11 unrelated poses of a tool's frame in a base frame.
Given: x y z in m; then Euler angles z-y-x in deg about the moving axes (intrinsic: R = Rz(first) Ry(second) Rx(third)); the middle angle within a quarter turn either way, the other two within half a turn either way.
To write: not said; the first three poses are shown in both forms.
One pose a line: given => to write
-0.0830, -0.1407, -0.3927, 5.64, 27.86, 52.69 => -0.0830, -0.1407, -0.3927, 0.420, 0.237, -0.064, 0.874
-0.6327, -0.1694, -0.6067, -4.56, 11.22, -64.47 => -0.6327, -0.1694, -0.6067, -0.527, 0.104, 0.019, 0.843
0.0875, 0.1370, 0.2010, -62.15, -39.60, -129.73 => 0.0875, 0.1370, 0.2010, -0.804, 0.316, -0.469, 0.184
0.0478, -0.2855, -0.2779, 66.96, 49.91, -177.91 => 0.0478, -0.2855, -0.2779, 0.760, 0.494, -0.361, 0.219
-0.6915, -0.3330, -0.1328, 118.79, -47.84, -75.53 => -0.6915, -0.3330, -0.1328, -0.009, -0.645, 0.496, 0.582
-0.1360, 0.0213, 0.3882, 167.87, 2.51, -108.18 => -0.1360, 0.0213, 0.3882, -0.098, -0.804, 0.585, 0.044
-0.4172, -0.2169, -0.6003, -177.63, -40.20, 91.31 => -0.4172, -0.2169, -0.6003, -0.226, -0.676, -0.651, 0.259
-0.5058, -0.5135, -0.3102, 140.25, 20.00, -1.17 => -0.5058, -0.5135, -0.3102, -0.167, 0.050, 0.927, 0.333
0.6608, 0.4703, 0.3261, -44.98, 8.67, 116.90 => 0.6608, 0.4703, 0.3261, 0.800, -0.289, -0.259, 0.457
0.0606, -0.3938, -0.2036, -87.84, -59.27, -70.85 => 0.0606, -0.3938, -0.2036, -0.642, 0.059, -0.698, 0.311
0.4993, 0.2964, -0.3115, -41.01, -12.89, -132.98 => 0.4993, 0.2964, -0.3115, -0.869, 0.277, -0.235, 0.335
